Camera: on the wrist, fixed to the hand. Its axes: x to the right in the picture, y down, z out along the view.
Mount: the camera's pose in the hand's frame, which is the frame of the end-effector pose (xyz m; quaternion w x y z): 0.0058 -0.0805 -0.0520 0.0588 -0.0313 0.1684 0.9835
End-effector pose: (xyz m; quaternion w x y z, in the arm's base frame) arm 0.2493 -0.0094 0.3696 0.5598 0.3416 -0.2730 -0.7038
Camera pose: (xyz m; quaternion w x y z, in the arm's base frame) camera 0.2410 0.0029 0.2747 0.7818 -0.1474 -0.2357 0.5582
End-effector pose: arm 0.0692 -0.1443 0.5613 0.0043 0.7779 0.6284 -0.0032
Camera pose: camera -0.0083 -0.1211 0.6130 0.0781 -0.6641 0.7272 -0.1547
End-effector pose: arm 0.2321 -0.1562 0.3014 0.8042 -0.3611 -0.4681 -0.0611
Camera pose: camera 0.2370 -0.2469 0.3325 0.1749 -0.4965 0.4649 0.7119
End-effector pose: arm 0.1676 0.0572 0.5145 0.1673 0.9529 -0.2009 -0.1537
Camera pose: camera 0.2181 0.1375 0.5292 0.2247 -0.1209 -0.9160 0.3097
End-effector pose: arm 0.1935 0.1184 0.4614 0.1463 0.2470 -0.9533 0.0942
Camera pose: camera 0.2409 0.0597 0.5208 0.0842 -0.9434 -0.2773 0.1612
